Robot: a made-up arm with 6 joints.
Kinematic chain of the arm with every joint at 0, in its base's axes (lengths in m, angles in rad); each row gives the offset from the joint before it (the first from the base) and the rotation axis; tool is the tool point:
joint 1: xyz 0 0 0.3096 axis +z
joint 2: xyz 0 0 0 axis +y
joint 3: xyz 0 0 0.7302 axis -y
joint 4: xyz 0 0 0 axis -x
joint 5: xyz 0.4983 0 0 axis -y
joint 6: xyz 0 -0.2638 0 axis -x
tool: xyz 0 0 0
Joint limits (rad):
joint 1: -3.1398..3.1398
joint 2: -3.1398..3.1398
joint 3: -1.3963..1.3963
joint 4: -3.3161..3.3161
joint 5: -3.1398..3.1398
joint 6: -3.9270..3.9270
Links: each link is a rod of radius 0.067 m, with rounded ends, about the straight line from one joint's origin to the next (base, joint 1, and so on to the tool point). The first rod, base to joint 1, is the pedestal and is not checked.
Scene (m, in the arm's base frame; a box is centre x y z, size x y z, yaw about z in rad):
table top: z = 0
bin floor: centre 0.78 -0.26 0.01 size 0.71 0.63 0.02 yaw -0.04
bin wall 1: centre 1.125 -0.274 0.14 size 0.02 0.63 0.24 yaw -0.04
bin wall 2: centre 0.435 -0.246 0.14 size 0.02 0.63 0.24 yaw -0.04
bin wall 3: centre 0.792 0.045 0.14 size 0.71 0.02 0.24 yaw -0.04
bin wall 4: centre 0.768 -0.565 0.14 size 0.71 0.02 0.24 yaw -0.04
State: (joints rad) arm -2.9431 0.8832 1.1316 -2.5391 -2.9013 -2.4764
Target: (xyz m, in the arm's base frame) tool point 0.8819 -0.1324 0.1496
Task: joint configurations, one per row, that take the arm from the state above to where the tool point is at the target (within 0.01 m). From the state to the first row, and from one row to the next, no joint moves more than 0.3 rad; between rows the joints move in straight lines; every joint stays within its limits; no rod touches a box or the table.
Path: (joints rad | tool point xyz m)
1: -2.6862 0.7978 1.0872 -2.4600 -2.8512 -2.4972 | -0.8508 -0.6448 0.8024
2: -2.4293 0.7123 1.0428 -2.3809 -2.8011 -2.5179 | -0.6377 -0.8032 0.8519
3: -2.1723 0.6269 0.9984 -2.3017 -2.7510 -2.5387 | -0.4003 -0.8944 0.8988
4: -1.9154 0.5414 0.9540 -2.2226 -2.7010 -2.5594 | -0.1591 -0.9170 0.9431
5: -1.6585 0.4560 0.9096 -2.1435 -2.6509 -2.5802 | 0.0665 -0.8758 0.9843
6: -1.4016 0.3706 0.8651 -2.0644 -2.6008 -2.6010 | 0.2602 -0.7807 1.0222
7: -1.1446 0.2851 0.8207 -1.9853 -2.5507 -2.6217 | 0.4097 -0.6455 1.0570
8: -0.8966 0.5646 0.6267 -2.1805 -2.6676 -2.5733 | 0.6808 -0.6099 0.7415
9: -0.6486 0.8440 0.4327 -2.3757 -2.7844 -2.5248 | 0.8555 -0.4098 0.4280
10: -0.4006 1.1235 0.2386 -2.5709 -2.9013 -2.4764 | 0.8819 -0.1324 0.1496

